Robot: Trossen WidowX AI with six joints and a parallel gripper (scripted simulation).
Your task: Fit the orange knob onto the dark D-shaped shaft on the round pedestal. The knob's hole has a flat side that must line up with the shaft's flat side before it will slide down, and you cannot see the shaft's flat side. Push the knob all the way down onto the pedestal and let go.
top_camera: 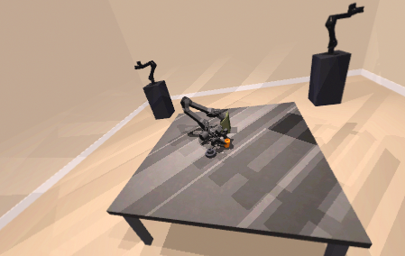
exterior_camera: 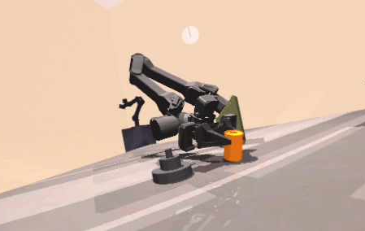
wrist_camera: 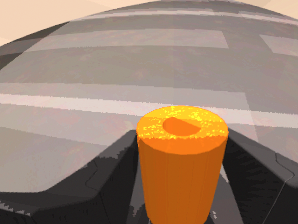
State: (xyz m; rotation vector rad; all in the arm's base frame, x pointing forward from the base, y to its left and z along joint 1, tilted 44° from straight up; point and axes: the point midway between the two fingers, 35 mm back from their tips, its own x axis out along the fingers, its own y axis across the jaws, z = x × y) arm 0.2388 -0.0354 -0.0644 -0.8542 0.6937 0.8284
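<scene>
Now: gripper tip 140 mm to the left of the pedestal, 70 mm short of it and 20 mm above it. The rest, counted from my gripper tip: orange knob: 20 mm to the right, 10 mm below, 10 mm behind.
</scene>
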